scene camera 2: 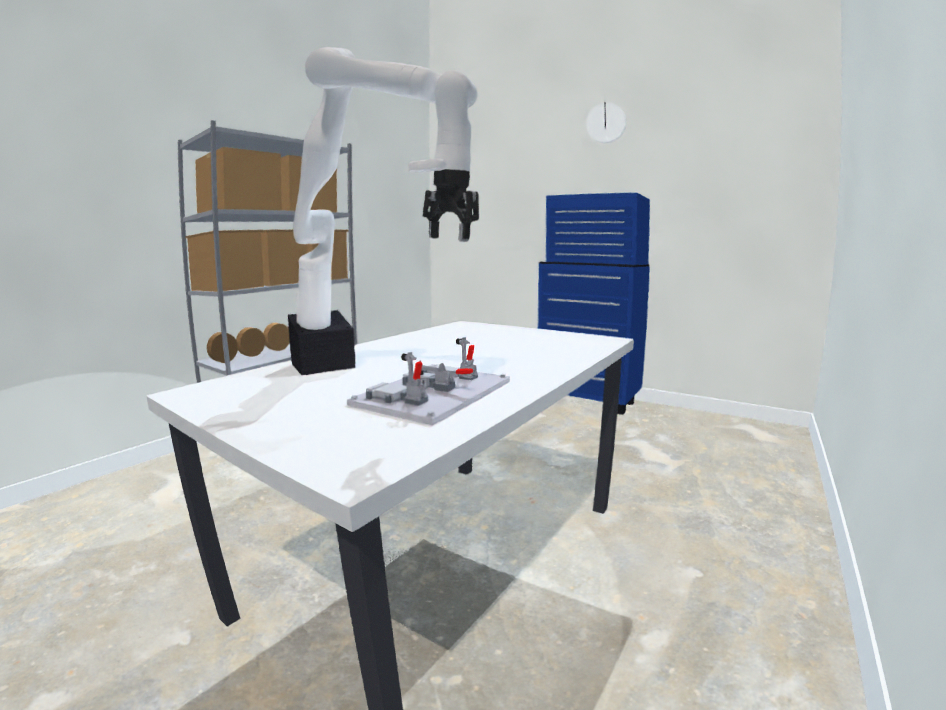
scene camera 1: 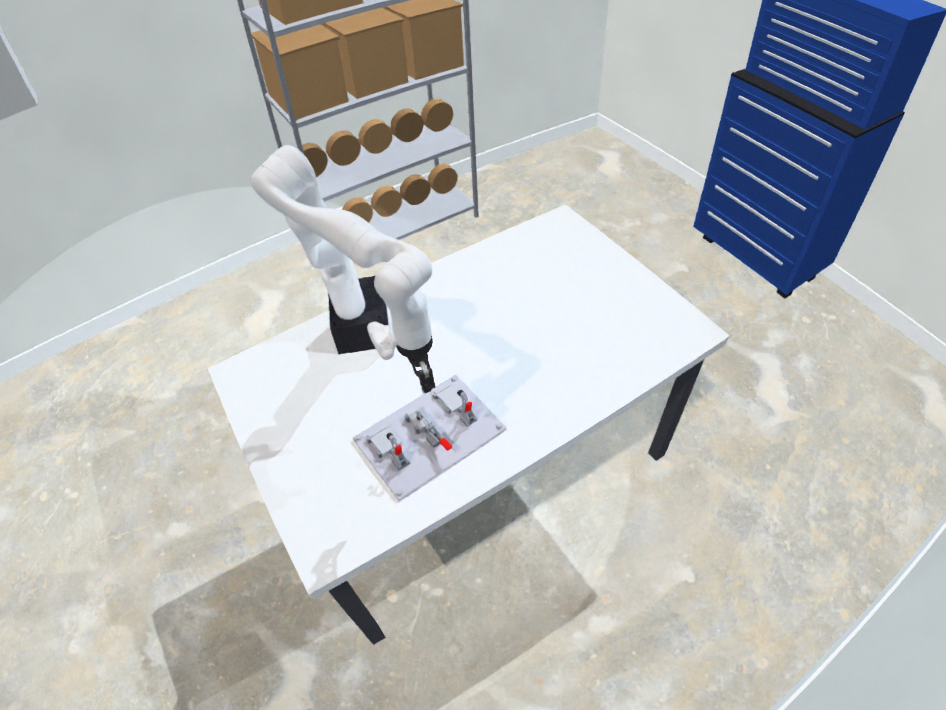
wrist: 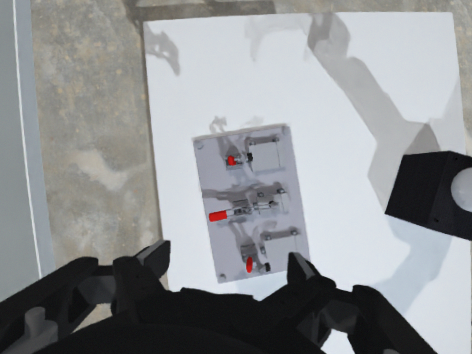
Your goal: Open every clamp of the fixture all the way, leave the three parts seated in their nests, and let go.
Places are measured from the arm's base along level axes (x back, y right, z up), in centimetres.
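Where they show: gripper, fingertip midpoint: (scene camera 2: 448, 239) (scene camera 1: 419, 373) (wrist: 228, 259); arm's base, origin of the base link: (scene camera 2: 315, 323) (scene camera 1: 350, 306).
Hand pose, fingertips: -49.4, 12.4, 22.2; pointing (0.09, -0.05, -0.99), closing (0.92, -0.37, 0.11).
Things, the pixels of their top centre, and the offset from my fingertips, as dx, dy, dz. "pt": a spot on its surface instead. Level surfaces: height alone.
- fixture plate, middle of its top: (scene camera 2: 433, 387) (wrist: 253, 205) (scene camera 1: 428, 432) +6.0, -3.5, -34.0
- left clamp, surface spot: (wrist: 231, 161) (scene camera 2: 418, 361) (scene camera 1: 398, 446) pt +3.5, +7.7, -25.1
- right clamp, surface spot: (wrist: 249, 264) (scene camera 2: 468, 346) (scene camera 1: 465, 404) pt +0.9, -13.1, -25.8
- middle clamp's red handle, middle of its top: (wrist: 226, 215) (scene camera 2: 457, 365) (scene camera 1: 441, 437) -0.7, -2.6, -27.9
- left part, middle of its top: (scene camera 2: 387, 387) (wrist: 267, 156) (scene camera 1: 383, 437) +12.2, +6.8, -31.9
- right part, middle of its top: (wrist: 284, 248) (scene camera 2: 440, 367) (scene camera 1: 450, 396) +9.7, -15.1, -32.4
- white table, its level: dz -35.5
The fixture plate (scene camera 1: 412, 483) (scene camera 2: 450, 402) (wrist: 210, 176) lies on the table. The left clamp (scene camera 1: 398, 450) (scene camera 2: 417, 370) (wrist: 231, 161) and right clamp (scene camera 1: 468, 407) (scene camera 2: 470, 352) (wrist: 249, 264) have upright red handles and arms raised off their parts. The middle clamp's red handle (scene camera 1: 445, 443) (scene camera 2: 463, 372) (wrist: 217, 216) lies low, pointing outward, and its arm reaches down over the middle part. The left part (scene camera 1: 380, 440) (wrist: 266, 156) and right part (scene camera 1: 452, 399) (wrist: 283, 246) sit in their nests; the middle part is largely covered. My gripper (scene camera 1: 427, 388) (scene camera 2: 449, 235) (wrist: 228, 259) is open and empty, high above the fixture.
The white table (scene camera 1: 588, 305) (scene camera 2: 290, 458) (wrist: 200, 90) carries the arm's black base (scene camera 1: 355, 336) (scene camera 2: 322, 351) (wrist: 415, 185) behind the fixture. A shelf rack (scene camera 1: 471, 114) (scene camera 2: 217, 267) and a blue tool cabinet (scene camera 1: 771, 175) (scene camera 2: 592, 294) stand off the table.
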